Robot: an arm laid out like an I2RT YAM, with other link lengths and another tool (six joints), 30 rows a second.
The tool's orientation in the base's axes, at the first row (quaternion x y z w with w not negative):
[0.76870, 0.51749, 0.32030, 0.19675]
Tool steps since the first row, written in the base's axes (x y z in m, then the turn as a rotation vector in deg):
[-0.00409, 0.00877, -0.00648, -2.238, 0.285, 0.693]
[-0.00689, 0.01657, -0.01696, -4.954, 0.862, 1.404]
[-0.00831, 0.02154, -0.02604, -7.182, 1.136, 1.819]
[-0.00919, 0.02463, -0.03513, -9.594, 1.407, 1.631]
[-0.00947, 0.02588, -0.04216, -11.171, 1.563, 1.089]
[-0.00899, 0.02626, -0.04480, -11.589, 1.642, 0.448]
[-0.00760, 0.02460, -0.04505, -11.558, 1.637, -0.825]
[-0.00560, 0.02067, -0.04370, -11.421, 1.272, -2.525]
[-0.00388, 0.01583, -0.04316, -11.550, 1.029, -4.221]
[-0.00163, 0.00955, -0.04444, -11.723, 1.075, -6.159]
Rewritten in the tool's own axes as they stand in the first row. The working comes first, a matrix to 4 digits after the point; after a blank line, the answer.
The tool's axes in the first row as the columns of a matrix, in the base's axes (used below as rounded here):
[0.2592, 0.6696, 0.6961]
[0.9216, -0.3870, 0.0290]
[0.2888, 0.6340, -0.7174]

[0.00515, -0.01024, 0.00206, -0.117, -1.169, -2.047]
[0.00859, -0.02178, 0.00785, -0.084, -2.761, -4.431]
[0.01018, -0.03041, 0.01352, -0.289, -4.095, -6.271]
[0.01017, -0.03796, 0.01952, -0.719, -5.935, -7.808]
[0.00922, -0.04309, 0.02440, -1.141, -7.395, -8.512]
[0.00893, -0.04459, 0.02664, -1.361, -8.111, -8.341]
[0.00769, -0.04317, 0.02774, -1.725, -8.896, -7.406]
[0.00498, -0.03945, 0.02805, -2.517, -9.741, -6.102]
[0.00112, -0.03609, 0.02872, -3.264, -10.808, -4.982]
[-0.00446, -0.03296, 0.03102, -3.827, -12.171, -3.711]

